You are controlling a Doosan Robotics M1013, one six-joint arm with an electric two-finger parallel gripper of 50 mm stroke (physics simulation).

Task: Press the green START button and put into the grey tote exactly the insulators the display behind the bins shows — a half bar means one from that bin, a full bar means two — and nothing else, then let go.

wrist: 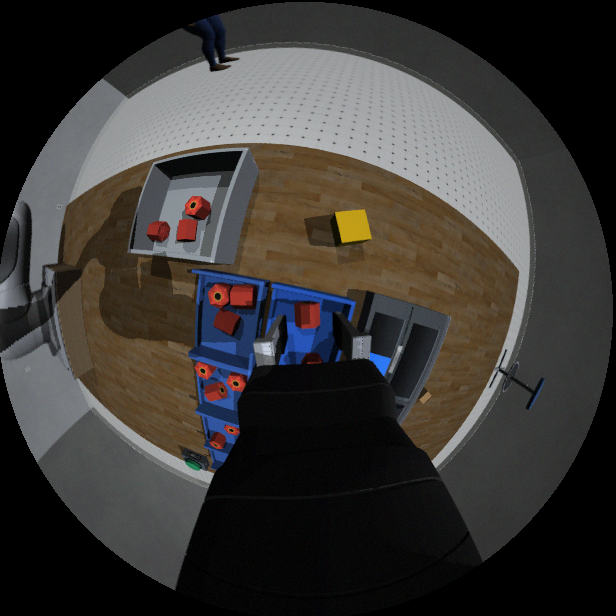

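The grey tote [192, 203] sits at the upper left of the wooden table and holds three red insulators [183, 221]. Blue bins [229, 339] with red insulators run down the middle. My gripper [310, 344] is open and empty, hanging above the second blue bin [307, 333]. One red insulator [307, 314] lies between my fingers' line of sight, another [312, 359] shows at the wrist's edge. The display [405, 350] is a dark grey panel to the right, its bars unreadable. The green START button [193, 463] is at the lower left.
A yellow block [352, 225] stands on the table at the upper right of the bins. A white perforated wall [321, 103] lies beyond the table. A person's legs [215, 40] show at the top. The robot's arm base [22, 298] is at the left.
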